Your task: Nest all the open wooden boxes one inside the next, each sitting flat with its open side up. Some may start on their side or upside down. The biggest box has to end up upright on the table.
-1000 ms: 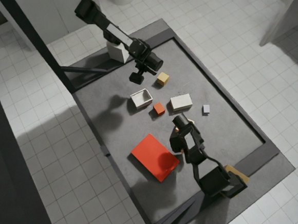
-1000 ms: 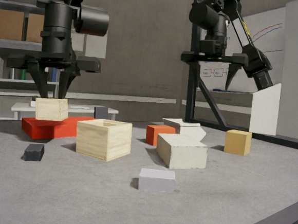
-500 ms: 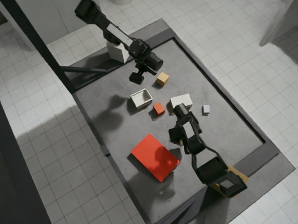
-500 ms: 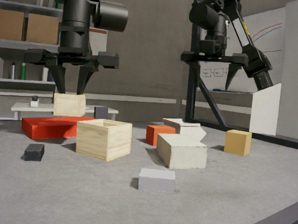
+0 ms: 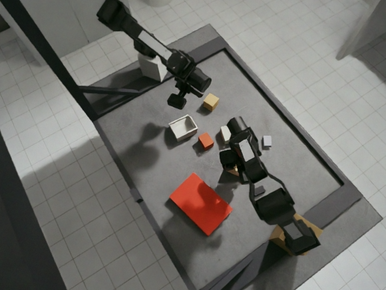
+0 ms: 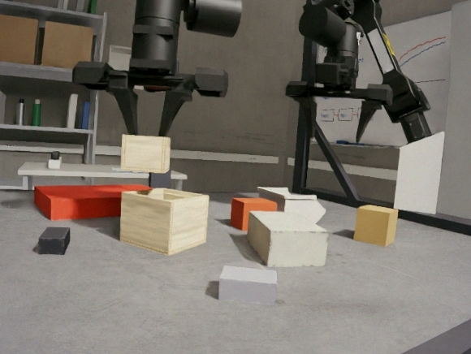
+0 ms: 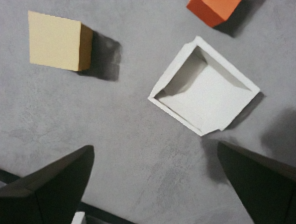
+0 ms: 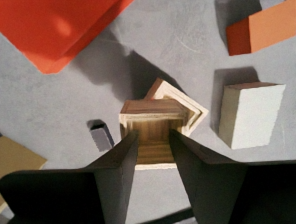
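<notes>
Right now the medium wooden box is 130 mm below my right hand, 20 mm to the left of it and 20 mm ahead of it. Also, from my right hand: dark block (140 mm below, 110 mm to the right, 20 mm ahead); then small wooden box (50 mm below); then large wooden box (130 mm below, 20 mm to the left, 20 mm ahead).
</notes>
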